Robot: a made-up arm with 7 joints.
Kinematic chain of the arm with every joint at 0, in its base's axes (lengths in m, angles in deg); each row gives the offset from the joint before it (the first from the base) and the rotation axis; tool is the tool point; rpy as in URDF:
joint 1: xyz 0 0 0.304 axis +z
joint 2: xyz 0 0 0 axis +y
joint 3: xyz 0 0 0.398 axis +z
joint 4: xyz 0.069 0 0 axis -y
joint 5: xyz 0.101 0 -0.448 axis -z
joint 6: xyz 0 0 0 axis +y
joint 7: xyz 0.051 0 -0.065 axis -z
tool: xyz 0 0 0 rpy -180 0 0
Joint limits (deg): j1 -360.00..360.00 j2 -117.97..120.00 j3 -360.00..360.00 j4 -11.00..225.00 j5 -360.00..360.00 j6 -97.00..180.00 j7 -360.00..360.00
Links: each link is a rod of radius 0.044 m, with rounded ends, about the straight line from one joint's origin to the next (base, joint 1, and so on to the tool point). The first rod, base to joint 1, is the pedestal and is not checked.
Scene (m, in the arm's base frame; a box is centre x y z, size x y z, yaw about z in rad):
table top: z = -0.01
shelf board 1: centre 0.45 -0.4 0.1 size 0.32 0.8 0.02 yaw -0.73
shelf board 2: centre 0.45 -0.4 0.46 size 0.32 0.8 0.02 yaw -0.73
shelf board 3: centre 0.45 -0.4 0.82 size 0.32 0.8 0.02 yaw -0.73
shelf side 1: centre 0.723 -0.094 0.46 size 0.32 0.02 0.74 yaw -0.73
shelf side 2: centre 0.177 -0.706 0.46 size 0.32 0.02 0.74 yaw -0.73
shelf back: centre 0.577 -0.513 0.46 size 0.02 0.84 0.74 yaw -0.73
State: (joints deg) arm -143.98 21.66 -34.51 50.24 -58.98 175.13 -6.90
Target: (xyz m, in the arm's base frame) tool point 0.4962 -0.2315 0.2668
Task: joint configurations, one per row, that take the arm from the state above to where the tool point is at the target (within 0.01 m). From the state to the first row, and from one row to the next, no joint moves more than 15 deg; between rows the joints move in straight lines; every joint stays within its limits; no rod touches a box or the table.
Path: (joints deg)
1: -145.29 11.72 -19.66 45.47 -60.99 175.83 -9.63
2: -146.59 1.79 -4.80 40.70 -62.99 176.52 -12.36
3: -147.90 -8.15 10.05 35.94 -65.00 177.22 -15.10
4: -149.20 -18.09 24.90 31.17 -67.00 177.91 -17.83
5: -150.51 -28.03 39.75 26.40 -69.01 178.61 -20.56
6: -151.82 -37.96 54.61 21.63 -71.01 179.30 -23.29
7: -153.12 -47.90 69.46 16.87 -73.02 180.00 -26.02
8: -143.84 -57.82 82.07 22.09 -64.68 180.00 -19.65
9: -134.56 -67.74 94.69 27.31 -56.33 180.00 -13.27
10: -125.28 -77.67 107.30 32.53 -47.99 180.00 -6.90
11: -133.83 -79.12 106.73 44.02 -49.61 180.00 -6.90
12: -142.38 -80.56 106.16 55.51 -51.22 180.00 -6.90
13: -150.94 -82.01 105.59 67.00 -52.84 180.00 -6.90

